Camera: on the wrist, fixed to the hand. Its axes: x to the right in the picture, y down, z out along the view.
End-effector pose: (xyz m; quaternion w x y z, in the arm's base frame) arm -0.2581 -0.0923 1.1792 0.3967 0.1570 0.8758 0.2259
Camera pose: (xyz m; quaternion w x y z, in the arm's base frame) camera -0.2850 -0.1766 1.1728 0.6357 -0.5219 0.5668 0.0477
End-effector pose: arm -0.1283 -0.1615 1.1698 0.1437 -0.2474 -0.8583 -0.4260
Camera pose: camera -0.1549 -0.2384 1.1344 0.4202 -0.2884 0.6830 0.5232
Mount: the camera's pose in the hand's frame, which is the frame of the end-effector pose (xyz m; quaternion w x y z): -0.0172 -0.0775 -0.0397 0.6774 -0.2206 -0.2065 -0.6707
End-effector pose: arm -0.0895 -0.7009 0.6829 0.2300 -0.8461 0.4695 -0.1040
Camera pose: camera -0.0564 -0.6629 0.7560 0.0036 0.9602 0.2740 -0.0536
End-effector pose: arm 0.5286 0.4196 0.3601 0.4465 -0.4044 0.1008 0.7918
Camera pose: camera 0.6163 0.4332 0.3624 0.7651 -0.2765 -0.4698 0.3426
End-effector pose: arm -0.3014 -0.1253 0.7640 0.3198 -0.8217 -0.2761 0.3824
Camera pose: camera -0.2952 -0.1000 0.8488 0.2348 -0.3630 -0.8886 0.1533
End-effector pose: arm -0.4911 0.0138 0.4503 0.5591 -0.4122 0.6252 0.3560
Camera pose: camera -0.4358 -0.0517 0.4734 0.6556 -0.7483 -0.0469 0.0892
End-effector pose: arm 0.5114 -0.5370 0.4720 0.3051 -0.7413 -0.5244 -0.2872
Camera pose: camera 0.4285 -0.5568 0.4966 0.2578 0.2770 0.8520 0.3618
